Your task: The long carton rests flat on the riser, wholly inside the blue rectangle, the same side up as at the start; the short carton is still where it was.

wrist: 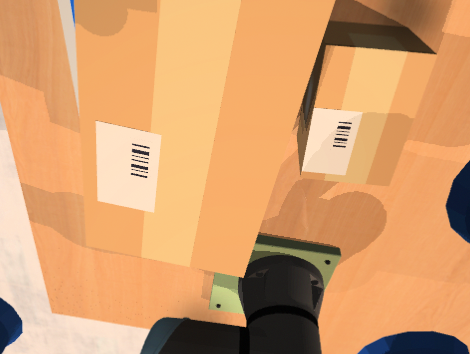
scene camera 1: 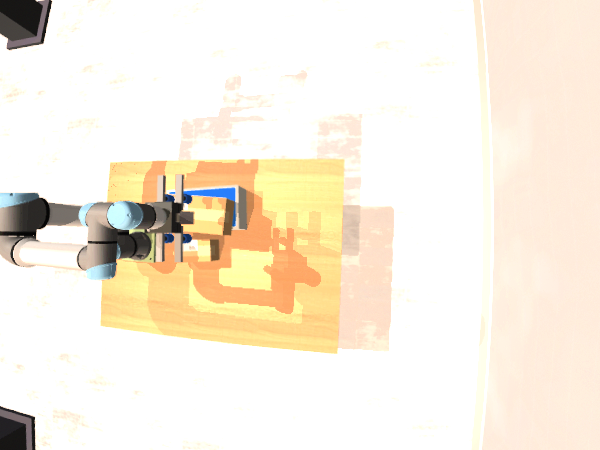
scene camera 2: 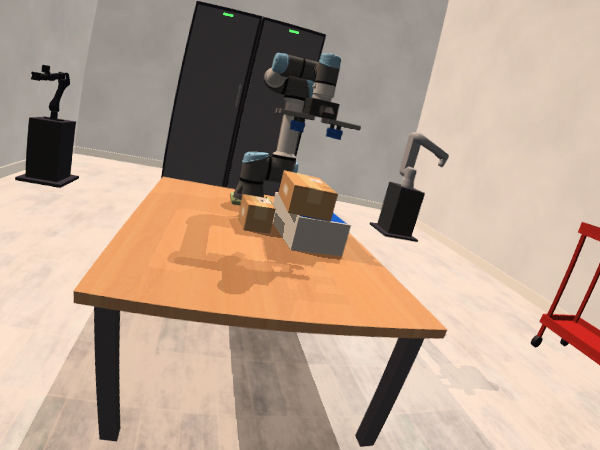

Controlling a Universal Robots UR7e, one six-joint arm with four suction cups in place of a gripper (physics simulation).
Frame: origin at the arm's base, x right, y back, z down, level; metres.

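Where they show: hand, tool point: (wrist: 195, 265) (scene camera 2: 314, 134); arm's base, link origin: (wrist: 280, 283) (scene camera 1: 139, 245).
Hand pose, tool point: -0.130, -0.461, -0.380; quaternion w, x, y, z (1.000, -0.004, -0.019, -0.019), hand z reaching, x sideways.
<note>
Things, the pixels of their top centre, and the offset from my tool point, as dx, dy, dz. Level surfaces: height alone.
- long carton, top centre: (wrist: 184, 122) (scene camera 2: 308, 180) (scene camera 1: 190, 213) -0.034, +0.060, +0.179
- riser, top centre: (scene camera 2: 309, 207) (scene camera 1: 201, 208) -0.067, +0.062, +0.279
- blue rectangle, top centre: (scene camera 2: 309, 207) (scene camera 1: 201, 208) -0.067, +0.062, +0.279
- short carton, top centre: (wrist: 361, 123) (scene camera 2: 258, 201) (scene camera 1: 195, 251) +0.132, +0.091, +0.299
- wooden table, surface height: dz +0.399
The long carton (scene camera 1: 207, 212) (scene camera 2: 309, 195) (wrist: 200, 125) lies on the riser (scene camera 1: 242, 209) (scene camera 2: 320, 236), label side up and slightly turned against it. Its side toward the short carton appears to reach past the blue rectangle (scene camera 1: 212, 191) (scene camera 2: 339, 218) and over the riser's edge. Blue shows along its far side and front end. The short carton (scene camera 1: 204, 251) (scene camera 2: 257, 214) (wrist: 372, 120) stands on the table beside the riser. My gripper (scene camera 1: 178, 218) (scene camera 2: 316, 130) is open, its blue cups holding no carton, raised clear above the long carton. It hides the long carton's robot-side end in scene camera 1.
The wooden table (scene camera 1: 280, 325) (scene camera 2: 200, 295) carries the arm's green base plate (wrist: 227, 295) behind the cartons. Dark cabinets (scene camera 2: 210, 90) stand behind the arm. Pedestals with other arms (scene camera 2: 49, 150) (scene camera 2: 400, 210) and a red cart (scene camera 2: 567, 280) stand away from the table.
</note>
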